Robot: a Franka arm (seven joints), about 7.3 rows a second.
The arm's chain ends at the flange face. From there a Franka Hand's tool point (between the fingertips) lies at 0.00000 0.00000 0.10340 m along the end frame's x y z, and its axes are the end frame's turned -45 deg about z.
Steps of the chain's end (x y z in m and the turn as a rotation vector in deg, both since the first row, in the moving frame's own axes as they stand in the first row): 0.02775 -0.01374 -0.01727 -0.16 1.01 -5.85; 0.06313 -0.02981 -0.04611 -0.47 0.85 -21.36; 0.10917 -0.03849 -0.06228 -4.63 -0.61 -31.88; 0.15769 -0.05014 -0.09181 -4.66 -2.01 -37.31
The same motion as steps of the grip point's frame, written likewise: 0.03050 0.01134 -0.01729 -0.83 0.60 -5.85; 0.06650 0.02512 -0.04612 -0.93 0.27 -21.36; 0.09946 0.05665 -0.06261 -2.84 -3.71 -31.88; 0.14011 0.08187 -0.09220 -1.87 -4.72 -37.31
